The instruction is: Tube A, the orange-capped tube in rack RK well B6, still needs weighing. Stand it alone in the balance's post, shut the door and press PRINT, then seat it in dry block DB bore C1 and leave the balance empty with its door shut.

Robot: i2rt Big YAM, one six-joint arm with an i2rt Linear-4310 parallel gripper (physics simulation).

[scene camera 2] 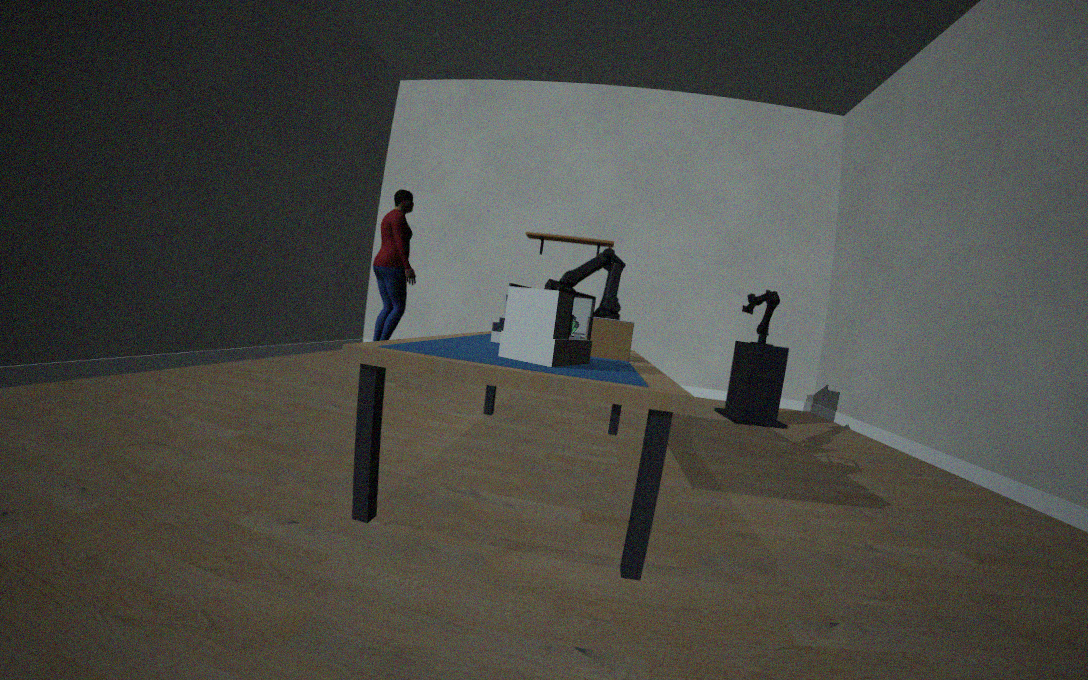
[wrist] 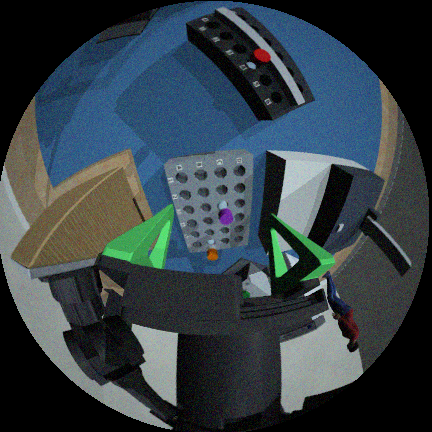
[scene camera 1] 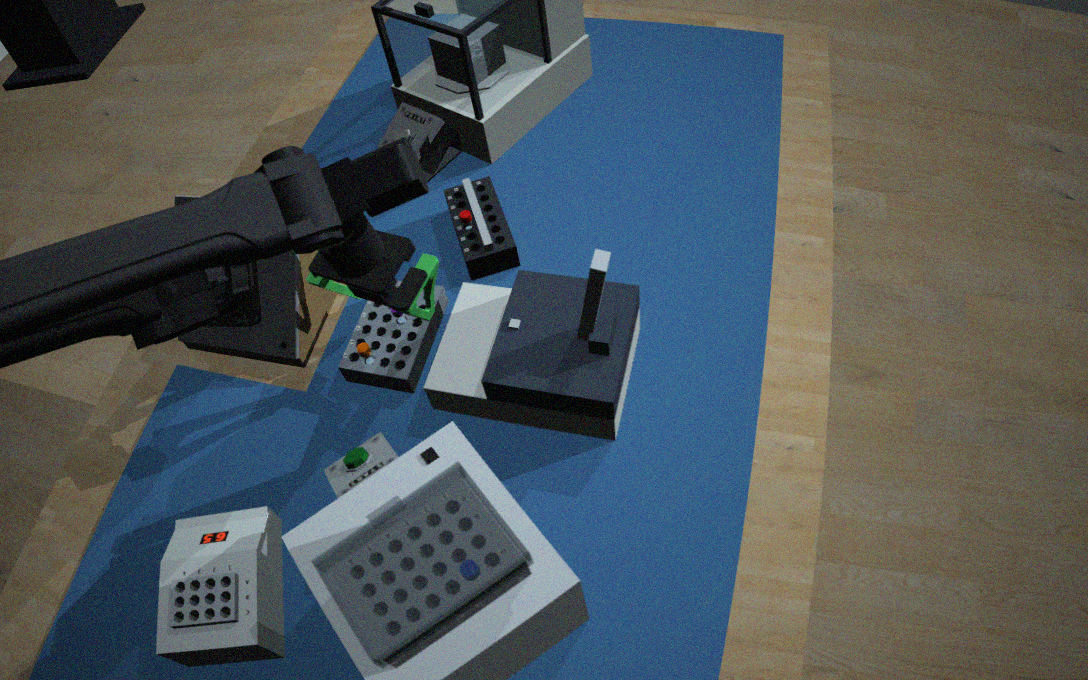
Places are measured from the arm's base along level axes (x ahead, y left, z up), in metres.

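Pixels of known places: gripper, fingertip midpoint: point(wrist: 222, 213) point(scene camera 1: 396, 304); arm's base, origin of the base link: point(scene camera 2: 609, 335) point(wrist: 69, 259) point(scene camera 1: 228, 274).
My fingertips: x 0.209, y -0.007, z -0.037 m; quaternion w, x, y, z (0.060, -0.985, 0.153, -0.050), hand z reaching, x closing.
Observation:
Ahead of a thing's pixels: the offset from my fingertips to its top centre. "*": to the spot under its first point.
The orange-capped tube @(dx -0.022, dy -0.060, dz +0.003 m) point(scene camera 1: 363, 348) point(wrist: 212, 254) stands in the grey rack RK @(dx -0.008, dy -0.014, dz -0.021 m) point(scene camera 1: 377, 380) point(wrist: 209, 165), at its high-numbered end in the wrist view. My gripper point(scene camera 1: 375, 295) point(wrist: 222, 213) is open and empty, above the rack around the purple-capped tube @(dx +0.002, dy -0.006, dz +0.003 m) point(wrist: 226, 216), with the orange cap off toward the wrist side. The balance @(dx +0.008, dy +0.393, dz +0.171 m) point(scene camera 1: 537, 96) point(scene camera 2: 529, 328) has a dark-framed glass case; I cannot tell whether its door is shut. A small grey panel @(* dx -0.050, dy +0.290, dz +0.024 m) point(scene camera 1: 413, 120) sits before it. The dry block DB @(dx -0.115, dy -0.337, dz +0.018 m) point(scene camera 1: 184, 553) shows a red display and several bores; no tube shows in them.
A black rack @(dx +0.062, dy +0.150, dz -0.004 m) point(scene camera 1: 495, 263) point(wrist: 200, 42) with a red-capped tube lies between balance and RK. A dark-topped device @(* dx +0.191, dy -0.077, dz +0.028 m) point(scene camera 1: 553, 360) point(wrist: 345, 200) with an upright handle stands beside RK. A white box @(dx +0.091, dy -0.275, dz +0.139 m) point(scene camera 1: 553, 573) holds a blue-capped tube. A green-button box @(* dx +0.017, dy -0.198, dz +0.023 m) point(scene camera 1: 357, 458) is near it.

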